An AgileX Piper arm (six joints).
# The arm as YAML. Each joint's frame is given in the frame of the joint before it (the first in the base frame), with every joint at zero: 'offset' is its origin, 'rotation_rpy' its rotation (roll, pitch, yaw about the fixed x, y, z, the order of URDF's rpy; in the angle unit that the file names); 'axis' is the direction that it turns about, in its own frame. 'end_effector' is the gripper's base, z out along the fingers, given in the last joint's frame.
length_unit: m
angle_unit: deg
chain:
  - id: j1
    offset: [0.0, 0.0, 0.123]
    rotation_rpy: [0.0, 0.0, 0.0]
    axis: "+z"
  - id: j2
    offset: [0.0, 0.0, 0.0]
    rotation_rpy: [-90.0, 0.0, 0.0]
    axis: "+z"
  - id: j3
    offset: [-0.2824, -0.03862, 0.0]
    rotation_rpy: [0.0, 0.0, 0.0]
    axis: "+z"
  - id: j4
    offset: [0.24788, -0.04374, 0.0]
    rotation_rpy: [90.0, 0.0, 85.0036]
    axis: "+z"
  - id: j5
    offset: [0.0, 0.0, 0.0]
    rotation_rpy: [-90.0, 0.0, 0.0]
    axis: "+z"
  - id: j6
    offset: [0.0, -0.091, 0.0]
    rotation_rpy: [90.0, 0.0, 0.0]
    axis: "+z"
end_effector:
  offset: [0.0, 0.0, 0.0]
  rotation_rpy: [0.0, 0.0, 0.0]
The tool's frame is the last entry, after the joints.
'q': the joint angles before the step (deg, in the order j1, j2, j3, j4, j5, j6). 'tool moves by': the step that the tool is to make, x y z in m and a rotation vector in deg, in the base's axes. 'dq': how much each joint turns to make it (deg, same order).
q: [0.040, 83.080, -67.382, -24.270, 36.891, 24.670]
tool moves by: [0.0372, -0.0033, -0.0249, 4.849, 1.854, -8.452]
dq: [-0.001, 9.111, -5.286, -2.957, 1.359, 12.025]
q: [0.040, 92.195, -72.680, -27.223, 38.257, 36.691]
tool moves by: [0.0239, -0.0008, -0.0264, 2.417, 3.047, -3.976]
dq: [0.006, 6.674, -3.243, -0.259, 1.106, 4.741]
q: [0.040, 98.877, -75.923, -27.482, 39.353, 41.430]
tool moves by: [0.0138, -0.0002, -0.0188, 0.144, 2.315, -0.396]
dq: [-0.008, 4.124, -1.743, -0.117, 0.089, 0.493]
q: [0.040, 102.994, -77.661, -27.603, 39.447, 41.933]
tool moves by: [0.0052, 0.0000, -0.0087, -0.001, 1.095, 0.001]
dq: [-0.001, 1.712, -0.611, -0.003, -0.006, 0.003]
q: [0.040, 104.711, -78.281, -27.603, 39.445, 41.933]
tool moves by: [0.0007, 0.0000, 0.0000, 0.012, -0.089, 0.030]
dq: [-0.007, 0.115, -0.151, 0.009, -0.065, -0.015]
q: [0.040, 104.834, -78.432, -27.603, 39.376, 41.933]
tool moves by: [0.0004, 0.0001, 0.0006, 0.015, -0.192, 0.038]
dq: [0.008, 0.001, -0.108, -0.009, -0.091, 0.016]
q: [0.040, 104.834, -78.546, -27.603, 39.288, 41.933]
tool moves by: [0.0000, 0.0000, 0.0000, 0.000, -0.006, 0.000]
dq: [0.000, -0.001, 0.003, -0.004, -0.007, 0.006]
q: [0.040, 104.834, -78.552, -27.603, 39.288, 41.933]
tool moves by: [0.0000, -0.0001, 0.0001, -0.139, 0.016, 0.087]
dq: [0.001, -0.007, -0.002, -0.115, 0.008, -0.060]
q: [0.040, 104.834, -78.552, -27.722, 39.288, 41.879]
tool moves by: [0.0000, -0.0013, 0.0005, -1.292, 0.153, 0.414]
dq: [0.000, -0.001, 0.000, -1.354, 0.176, 0.000]
